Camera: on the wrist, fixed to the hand. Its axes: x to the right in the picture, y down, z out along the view.
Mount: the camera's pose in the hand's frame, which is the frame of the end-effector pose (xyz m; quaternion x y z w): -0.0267 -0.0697 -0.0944 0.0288 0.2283 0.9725 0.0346
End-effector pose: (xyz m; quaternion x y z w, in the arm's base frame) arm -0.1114 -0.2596 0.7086 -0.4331 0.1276 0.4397 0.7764
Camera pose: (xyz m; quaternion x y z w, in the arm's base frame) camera -0.0544 -0.3656 0.7072 -0.0311 -0.6156 -0.6677 0.4174
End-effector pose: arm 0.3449 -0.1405 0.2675 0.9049 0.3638 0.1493 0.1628
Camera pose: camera 0.2473 -0.0943 0.3205 -0.3557 0.8260 -0.3596 0.2487
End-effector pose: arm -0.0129 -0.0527 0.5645 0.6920 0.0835 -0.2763 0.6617
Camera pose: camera -0.0430 0.0525 0.5144 0.1873 -0.5270 0.7896 0.2526
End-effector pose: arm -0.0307 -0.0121 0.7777 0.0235 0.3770 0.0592 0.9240
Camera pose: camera -0.1093 -0.0847 0.7226 -0.3806 -0.2029 -0.8952 0.1124
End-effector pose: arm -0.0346 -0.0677 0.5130 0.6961 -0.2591 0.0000 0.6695
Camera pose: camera 0.0002 0.0278 0.4485 -0.2086 -0.5331 0.8175 0.0623
